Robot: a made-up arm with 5 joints.
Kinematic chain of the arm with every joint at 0, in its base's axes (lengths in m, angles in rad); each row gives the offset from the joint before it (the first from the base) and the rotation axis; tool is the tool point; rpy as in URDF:
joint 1: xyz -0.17 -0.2 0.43 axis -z
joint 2: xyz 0.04 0.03 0 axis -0.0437 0.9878 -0.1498
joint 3: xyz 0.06 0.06 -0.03 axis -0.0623 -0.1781 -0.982
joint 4: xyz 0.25 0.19 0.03 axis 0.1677 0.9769 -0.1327
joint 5: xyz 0 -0.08 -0.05 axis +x
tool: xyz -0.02 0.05 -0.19 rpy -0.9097 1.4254 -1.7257
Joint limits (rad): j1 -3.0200..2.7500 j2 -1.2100..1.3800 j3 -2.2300..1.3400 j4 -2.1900..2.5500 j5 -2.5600..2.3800
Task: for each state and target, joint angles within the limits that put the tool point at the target. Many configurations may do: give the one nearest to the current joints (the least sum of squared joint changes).
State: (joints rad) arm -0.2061 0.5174 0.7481 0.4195 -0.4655
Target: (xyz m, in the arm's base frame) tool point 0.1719 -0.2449 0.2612
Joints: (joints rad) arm 0.0205 -0.1256 0.8870 0.0717 -0.4389
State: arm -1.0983 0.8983 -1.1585 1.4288 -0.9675
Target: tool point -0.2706 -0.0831 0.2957
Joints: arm -1.2425 0.8328 -1.2655 1.1797 -1.4438
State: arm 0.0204 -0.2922 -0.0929 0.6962 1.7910
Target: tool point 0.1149 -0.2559 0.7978
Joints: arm 0.5014 -0.6810 0.7067 0.7535 2.2694
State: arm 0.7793 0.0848 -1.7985 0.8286 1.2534
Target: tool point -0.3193 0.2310 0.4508
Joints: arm -0.1009 -0.2722 -1.3204 1.2082 1.7179
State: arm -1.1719 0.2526 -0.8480 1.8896 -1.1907
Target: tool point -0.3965 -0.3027 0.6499
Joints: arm -1.9241 -0.3427 -1.0130 2.5128 -0.5058
